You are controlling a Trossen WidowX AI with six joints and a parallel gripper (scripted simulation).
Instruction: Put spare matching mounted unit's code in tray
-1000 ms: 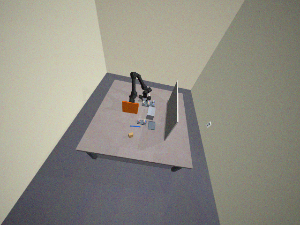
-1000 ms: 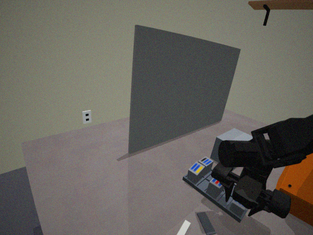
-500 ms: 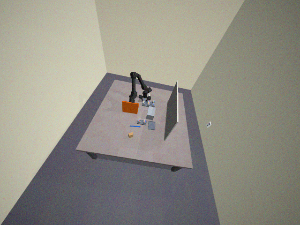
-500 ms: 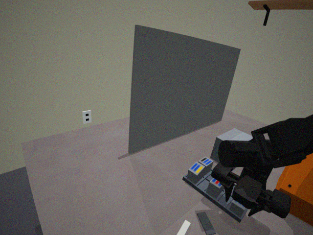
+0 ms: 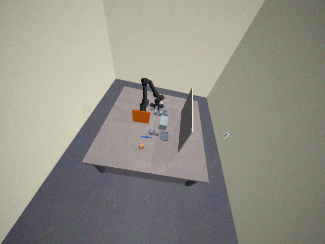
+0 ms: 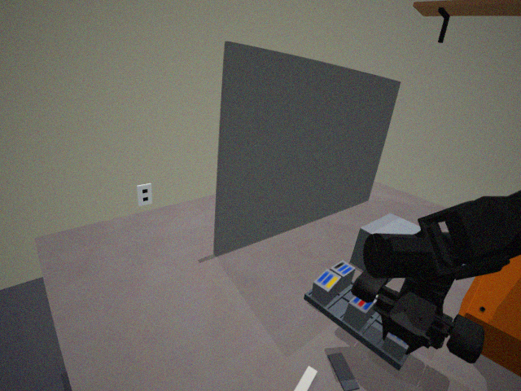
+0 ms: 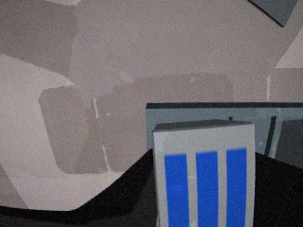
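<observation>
Right now the tray is 21 cm ahead of my gripper tip, 40 cm to the right of it and 1 cm below it. The rest, counted from my gripper tip: grey mounted unit 16 cm ahead, 22 cm to the right, 3 cm above; then grey spare 3 cm above; then rack 7 cm ahead, 40 cm to the right, 1 cm below.
</observation>
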